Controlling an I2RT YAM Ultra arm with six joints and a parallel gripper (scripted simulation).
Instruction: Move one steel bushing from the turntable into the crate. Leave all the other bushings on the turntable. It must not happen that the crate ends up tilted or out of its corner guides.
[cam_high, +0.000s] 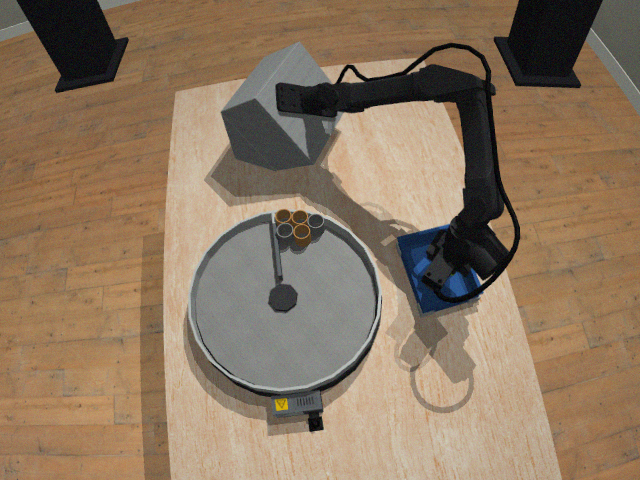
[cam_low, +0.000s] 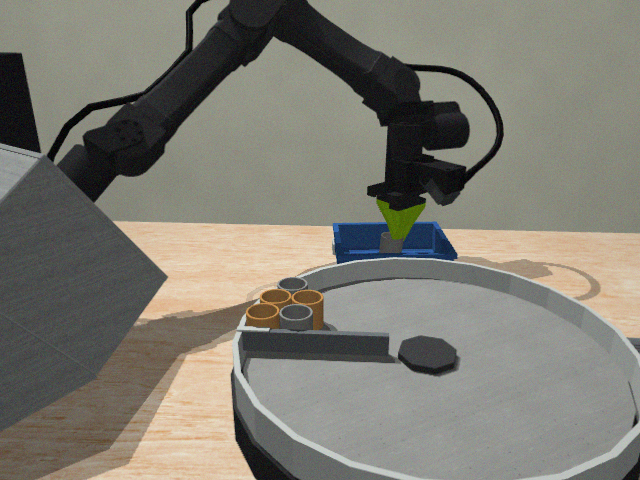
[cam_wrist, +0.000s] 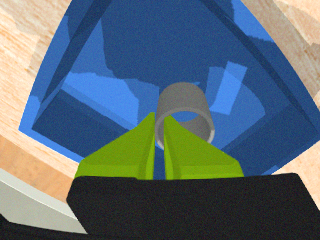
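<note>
Now: the blue crate 10 mm behind my hand, 10 mm to the right of it and 20 mm below it. Also, from my hand: round grey turntable (60 mm ahead, 370 mm to the right).
</note>
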